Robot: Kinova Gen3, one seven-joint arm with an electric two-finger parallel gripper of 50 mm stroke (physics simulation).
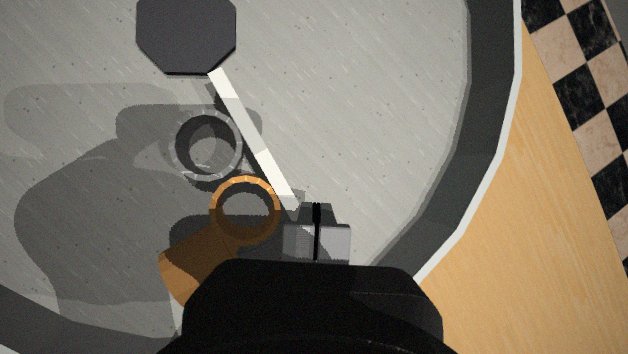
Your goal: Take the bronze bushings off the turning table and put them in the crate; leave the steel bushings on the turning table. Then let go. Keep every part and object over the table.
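Frame: origin at the arm's base, x right, y ahead, z up, level; millimetres.
Seen in the pictures: gripper, fingertip midpoint: [315, 222].
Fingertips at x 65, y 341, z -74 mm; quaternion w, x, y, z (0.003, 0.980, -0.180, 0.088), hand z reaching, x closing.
Offsets run from my fingertips to a thing's top centre. "pt": to the spot under its first point. Level surfaces: height alone.
A steel bushing {dx -43, dy +58, dz -3 mm} [183, 145] stands upright, its round opening facing up, on the grey turning table {dx -36, dy +135, dz -33 mm} [350, 100]. A bronze bushing {dx -34, dy +18, dz -3 mm} [245, 232] shows as a ring just below and right of it, close to a white bar. A brown-orange curved body {dx -68, dy -7, dz -3 mm} [192, 260] extends to the lower left of the bronze ring; I cannot tell whether it is a second bushing lying down. My gripper [315, 222] is shut, its fingertips together, right of the bronze ring by the bar's lower end. No bushing shows between the fingers. The gripper body hides the area below. The crate does not show.
A dark octagonal hub {dx -36, dy +135, dz -33 mm} [186, 35] stands at the upper left. The white bar {pt dx -20, dy +69, dz -1 mm} [240, 112] runs diagonally from it toward the fingers. The turning table has a dark band and pale rim {pt dx +157, dy +60, dz -1 mm} [517, 50]. Beyond lie the wooden table {dz -94 mm} [520, 225] and the chequered floor [580, 90] at the right.
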